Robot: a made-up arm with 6 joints.
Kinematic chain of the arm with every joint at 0, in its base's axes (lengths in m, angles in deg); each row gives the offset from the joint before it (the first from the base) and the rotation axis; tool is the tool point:
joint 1: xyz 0 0 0.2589 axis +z
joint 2: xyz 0 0 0 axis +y
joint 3: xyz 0 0 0.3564 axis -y
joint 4: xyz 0 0 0 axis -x
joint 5: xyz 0.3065 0 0 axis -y
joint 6: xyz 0 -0.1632 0 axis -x
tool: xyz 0 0 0
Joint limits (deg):
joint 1: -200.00..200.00
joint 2: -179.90..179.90
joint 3: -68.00..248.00
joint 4: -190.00..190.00
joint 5: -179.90..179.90
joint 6: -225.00..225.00
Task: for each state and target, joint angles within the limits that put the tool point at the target. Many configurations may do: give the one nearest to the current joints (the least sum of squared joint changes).
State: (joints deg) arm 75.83 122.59 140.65 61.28 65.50 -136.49
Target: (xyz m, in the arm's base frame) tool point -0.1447 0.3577 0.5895
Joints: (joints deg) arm 116.29 92.29 149.88 79.88 65.50 -136.49
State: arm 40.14 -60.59 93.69 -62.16 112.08 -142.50
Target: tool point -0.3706 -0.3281 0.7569
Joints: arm 37.33 -46.98 112.91 -77.21 112.08 -142.50
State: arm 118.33 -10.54 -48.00 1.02 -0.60 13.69
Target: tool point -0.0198 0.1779 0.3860
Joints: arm 151.14 -23.00 -49.35 -26.35 -0.60 13.69
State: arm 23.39 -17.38 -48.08 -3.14 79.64 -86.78
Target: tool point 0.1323 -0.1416 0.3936
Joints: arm 9.83 -21.20 -57.72 -6.65 79.64 -86.78
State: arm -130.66 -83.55 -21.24 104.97 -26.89 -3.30
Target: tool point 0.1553 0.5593 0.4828
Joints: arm -103.83 -96.31 6.44 96.03 -26.89 -3.30
